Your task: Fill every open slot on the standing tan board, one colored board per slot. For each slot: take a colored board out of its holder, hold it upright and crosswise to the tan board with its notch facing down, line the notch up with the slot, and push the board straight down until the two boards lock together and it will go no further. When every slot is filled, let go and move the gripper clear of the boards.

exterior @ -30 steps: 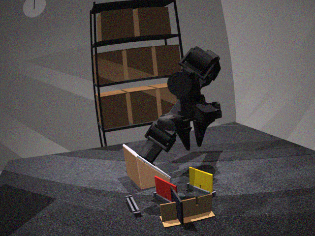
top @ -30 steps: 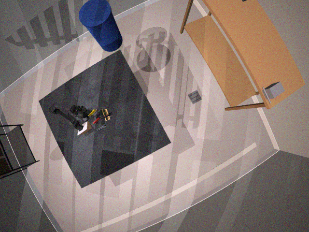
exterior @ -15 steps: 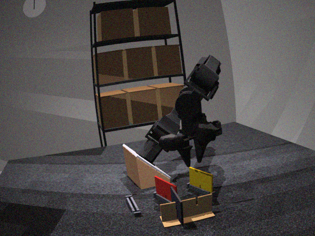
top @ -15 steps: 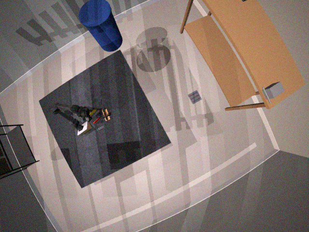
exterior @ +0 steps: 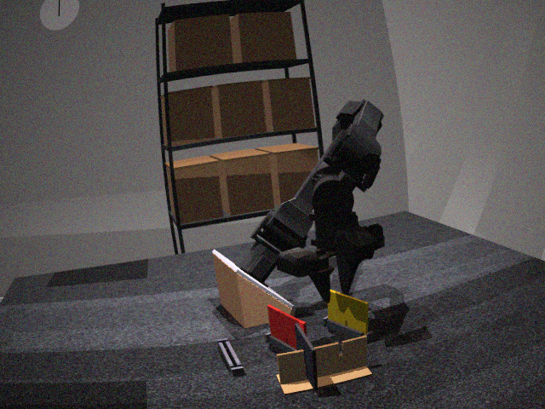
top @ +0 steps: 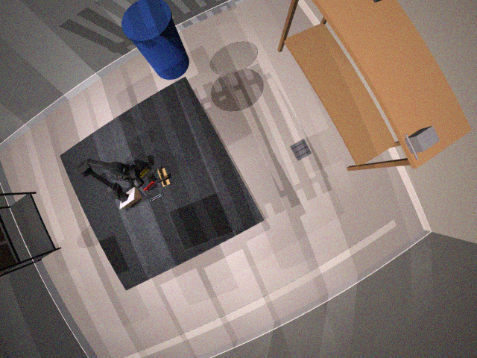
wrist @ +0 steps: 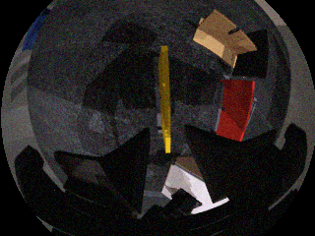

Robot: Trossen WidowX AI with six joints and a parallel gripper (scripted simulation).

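My gripper tip is now 3 cm short of the yellow board, 1 cm to the right of it and 3 cm above it. From my gripper tip the other things lie so: red board: 4 cm ahead, 10 cm to the right, 3 cm below; then dark board: 15 cm ahead, 10 cm to the right, 2 cm below; then tan board: 16 cm ahead, 8 cm to the right, 4 cm below.
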